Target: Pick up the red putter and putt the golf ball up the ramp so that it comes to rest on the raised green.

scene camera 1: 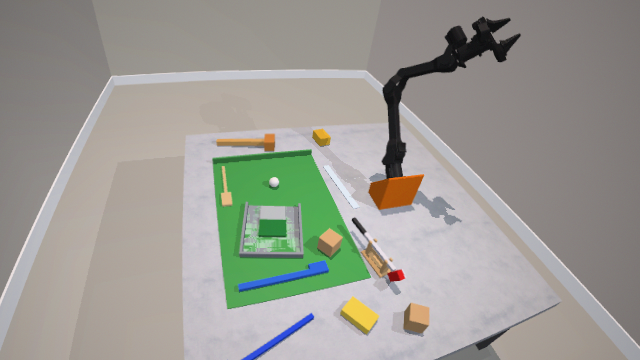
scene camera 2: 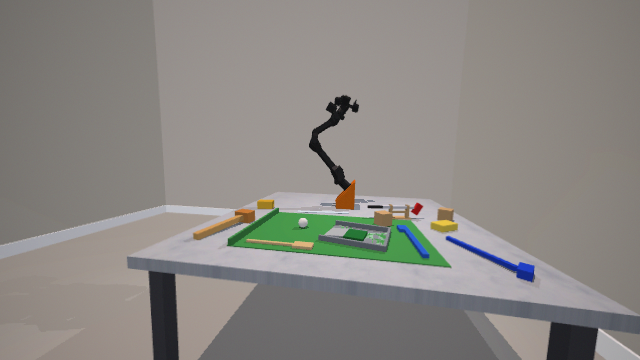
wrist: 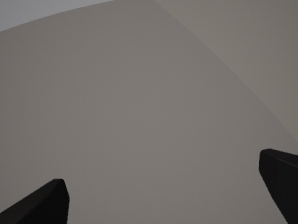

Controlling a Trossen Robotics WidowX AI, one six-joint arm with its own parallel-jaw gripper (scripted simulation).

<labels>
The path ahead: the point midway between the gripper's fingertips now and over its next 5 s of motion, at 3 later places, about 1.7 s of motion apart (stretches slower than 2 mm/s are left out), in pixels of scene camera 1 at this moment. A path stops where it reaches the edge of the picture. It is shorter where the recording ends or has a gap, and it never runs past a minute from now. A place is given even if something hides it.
My gripper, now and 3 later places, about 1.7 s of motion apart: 515,26; 401,190; 358,229; 355,209
</labels>
